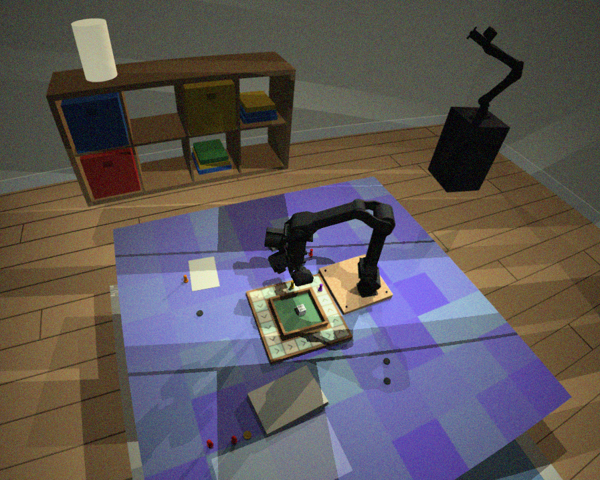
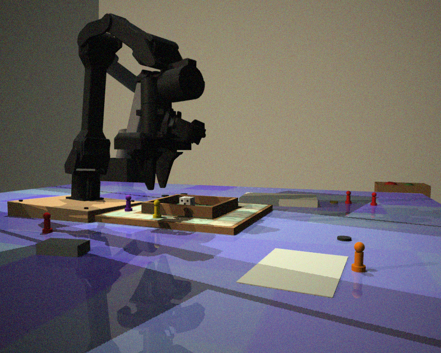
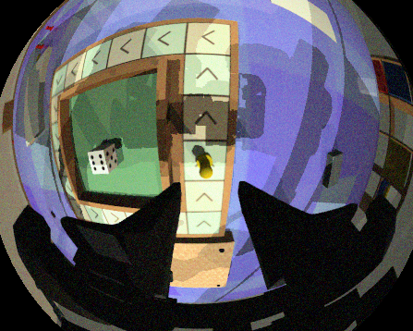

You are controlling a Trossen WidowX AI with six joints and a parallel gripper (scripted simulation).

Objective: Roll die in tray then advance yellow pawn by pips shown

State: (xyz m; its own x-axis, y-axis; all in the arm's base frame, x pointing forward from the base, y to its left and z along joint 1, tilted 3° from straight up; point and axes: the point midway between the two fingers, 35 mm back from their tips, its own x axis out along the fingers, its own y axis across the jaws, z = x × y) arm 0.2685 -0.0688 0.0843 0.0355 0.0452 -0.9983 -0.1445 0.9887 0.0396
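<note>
Right now my gripper tip is 4 cm above the yellow pawn. The rest, counted from my gripper tip: white die: 1 cm behind, 11 cm to the left, 4 cm below; green-floored tray: 11 cm to the left, 6 cm below; purple pawn: 10 cm behind, 3 cm to the left, 4 cm below.
</note>
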